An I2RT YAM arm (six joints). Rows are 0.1 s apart.
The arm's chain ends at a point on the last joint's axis. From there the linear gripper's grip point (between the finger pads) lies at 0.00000 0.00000 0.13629 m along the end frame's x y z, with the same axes.
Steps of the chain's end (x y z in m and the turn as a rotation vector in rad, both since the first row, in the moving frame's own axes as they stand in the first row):
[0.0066, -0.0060, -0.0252, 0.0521, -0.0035, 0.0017]
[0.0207, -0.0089, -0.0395, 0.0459, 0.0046, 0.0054]
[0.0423, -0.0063, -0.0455, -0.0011, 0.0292, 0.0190]
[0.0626, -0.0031, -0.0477, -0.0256, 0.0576, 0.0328]
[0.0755, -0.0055, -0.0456, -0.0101, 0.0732, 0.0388]
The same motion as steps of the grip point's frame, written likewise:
[0.0061, -0.0131, -0.0254, 0.0521, -0.0035, 0.0017]
[0.0213, -0.0152, -0.0396, 0.0459, 0.0046, 0.0054]
[0.0463, -0.0061, -0.0456, -0.0011, 0.0292, 0.0190]
[0.0704, 0.0005, -0.0480, -0.0256, 0.0576, 0.0328]
[0.0854, -0.0039, -0.0460, -0.0101, 0.0732, 0.0388]

